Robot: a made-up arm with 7 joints. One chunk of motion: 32 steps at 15 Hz.
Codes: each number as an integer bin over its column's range. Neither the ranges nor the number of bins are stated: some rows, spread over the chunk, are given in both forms.
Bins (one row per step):
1: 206 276 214 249 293 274 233
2: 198 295 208 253 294 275 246
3: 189 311 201 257 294 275 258
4: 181 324 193 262 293 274 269
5: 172 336 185 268 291 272 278
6: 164 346 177 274 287 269 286
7: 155 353 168 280 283 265 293
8: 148 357 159 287 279 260 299
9: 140 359 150 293 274 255 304
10: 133 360 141 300 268 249 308
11: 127 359 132 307 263 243 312
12: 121 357 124 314 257 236 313
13: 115 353 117 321 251 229 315
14: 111 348 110 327 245 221 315
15: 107 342 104 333 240 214 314
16: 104 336 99 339 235 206 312
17: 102 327 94 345 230 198 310
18: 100 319 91 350 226 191 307
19: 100 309 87 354 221 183 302
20: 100 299 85 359 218 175 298
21: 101 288 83 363 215 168 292
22: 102 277 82 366 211 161 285
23: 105 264 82 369 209 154 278
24: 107 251 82 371 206 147 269
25: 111 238 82 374 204 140 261
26: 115 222 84 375 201 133 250
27: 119 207 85 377 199 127 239
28: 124 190 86 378 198 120 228
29: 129 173 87 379 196 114 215
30: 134 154 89 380 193 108 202
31: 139 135 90 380 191 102 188
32: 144 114 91 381 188 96 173
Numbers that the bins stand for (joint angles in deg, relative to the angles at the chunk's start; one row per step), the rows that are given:
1: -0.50 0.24 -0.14 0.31 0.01 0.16 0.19
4: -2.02 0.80 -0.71 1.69 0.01 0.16 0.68
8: -4.02 1.19 -1.64 4.33 -0.18 -0.72 1.10
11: -5.30 1.22 -2.38 6.44 -0.40 -1.78 1.27
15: -6.51 1.02 -3.15 9.19 -0.71 -3.60 1.30
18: -6.93 0.75 -3.51 10.99 -0.90 -5.04 1.21
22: -6.81 0.25 -3.75 12.68 -1.11 -6.92 0.90
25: -6.27 -0.21 -3.75 13.52 -1.21 -8.23 0.58
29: -5.17 -0.97 -3.62 14.05 -1.32 -9.86 -0.05
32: -4.26 -1.66 -3.51 14.26 -1.42 -10.99 -0.63
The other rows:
2: -0.99 0.46 -0.30 0.74 0.03 0.22 0.37
3: -1.53 0.65 -0.49 1.16 0.03 0.22 0.53
5: -2.57 0.95 -0.93 2.32 -0.01 0.03 0.81
6: -3.05 1.06 -1.15 2.95 -0.07 -0.15 0.92
7: -3.60 1.14 -1.40 3.59 -0.12 -0.41 1.01
9: -4.51 1.22 -1.89 4.96 -0.25 -1.03 1.16
10: -4.93 1.23 -2.14 5.70 -0.33 -1.41 1.22
12: -5.66 1.19 -2.60 7.18 -0.48 -2.22 1.29
13: -6.02 1.14 -2.79 7.92 -0.56 -2.66 1.32
14: -6.27 1.09 -2.99 8.56 -0.64 -3.16 1.32
16: -6.69 0.95 -3.29 9.82 -0.78 -4.10 1.27
17: -6.81 0.84 -3.42 10.46 -0.85 -4.60 1.25
19: -6.93 0.63 -3.62 11.41 -0.97 -5.54 1.14
20: -6.93 0.51 -3.67 11.94 -1.01 -6.04 1.08
21: -6.87 0.38 -3.73 12.36 -1.05 -6.48 1.00
23: -6.63 0.10 -3.75 12.99 -1.14 -7.36 0.81
24: -6.51 -0.05 -3.75 13.21 -1.18 -7.79 0.68
26: -6.02 -0.39 -3.70 13.63 -1.25 -8.67 0.42
27: -5.78 -0.57 -3.67 13.84 -1.27 -9.05 0.27
28: -5.48 -0.77 -3.64 13.95 -1.29 -9.49 0.12
30: -4.87 -1.19 -3.56 14.16 -1.36 -10.24 -0.23
31: -4.57 -1.41 -3.53 14.16 -1.38 -10.61 -0.42

